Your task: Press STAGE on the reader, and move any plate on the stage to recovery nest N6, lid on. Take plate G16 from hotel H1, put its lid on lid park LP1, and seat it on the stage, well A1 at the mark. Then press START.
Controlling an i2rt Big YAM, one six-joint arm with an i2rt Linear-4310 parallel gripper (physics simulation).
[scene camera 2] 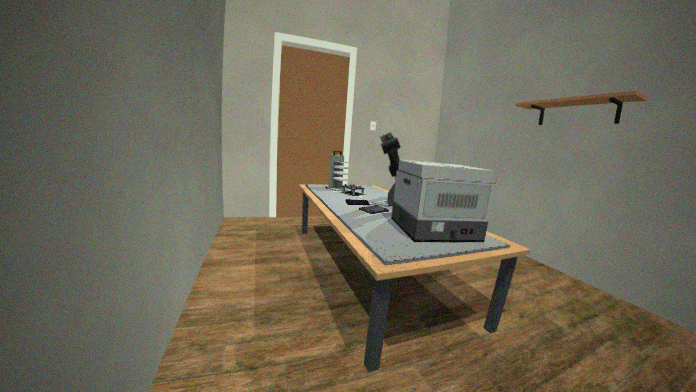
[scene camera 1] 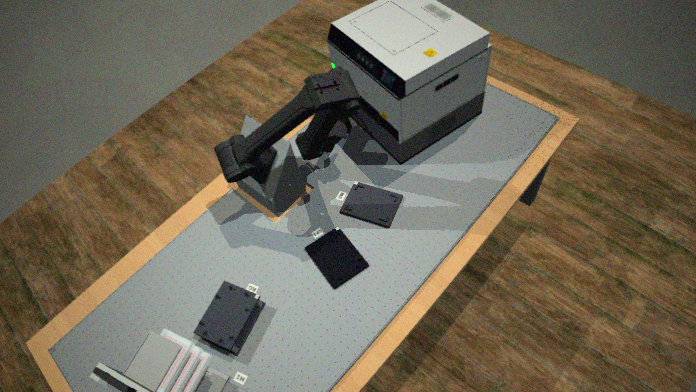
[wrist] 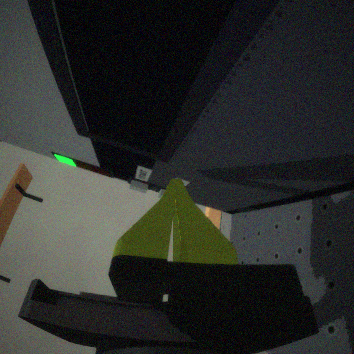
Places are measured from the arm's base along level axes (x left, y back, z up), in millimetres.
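Pixels of known places: gripper, between the fingertips: (wrist: 175,184); arm's base, origin of its link: (scene camera 1: 262,160).
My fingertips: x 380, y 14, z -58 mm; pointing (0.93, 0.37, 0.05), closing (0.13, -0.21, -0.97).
For each thing: its top centre in the pictures, then the offset to it from my fingertips. "spot": a spot on its surface instead.
- STAGE button, a spot on its surface: (wrist: 162,192) spot: dx +20, dy +65, dz -1 mm
- START button, a spot on its surface: (wrist: 138,186) spot: dx +18, dy +65, dz +24 mm
- reader, centre of its top: (scene camera 1: 406,27) (scene camera 2: 442,164) dx +171, dy -127, dz +255 mm
- Hotel H1, a spot on its surface: (scene camera 1: 154,356) spot: dx -927, dy -334, dz +161 mm
- Nest N6, centre of its top: (scene camera 1: 371,201) (scene camera 2: 374,207) dx -220, dy -305, dz -75 mm
- lid park LP1, centre of its top: (scene camera 1: 335,254) (scene camera 2: 357,200) dx -423, dy -350, dz -73 mm
My gripper (wrist: 175,184) is shut and empty, its yellow-green fingertips at the reader's front. In the wrist view they overlap the STAGE button (wrist: 162,192) and cover most of its label; I cannot tell whether they touch it. The START button (wrist: 138,186) is just left of them. The reader (scene camera 1: 405,37) (scene camera 2: 445,195) has a green light (scene camera 1: 333,65) (wrist: 65,160). No stage shows outside it. Hotel H1 (scene camera 1: 154,356) (scene camera 2: 336,172) holds several plates; G16 cannot be told apart. Nest N6 (scene camera 1: 371,205) and lid park LP1 (scene camera 1: 336,258) show no plate or lid.
A raised dark stand (scene camera 1: 229,316) (scene camera 2: 354,190) is between LP1 and the hotel. The dark arm (scene camera 1: 285,122) (scene camera 2: 391,150) bends over its base and hides the gripper in scene camera 1. A wall shelf (scene camera 2: 580,101) is beyond the table.
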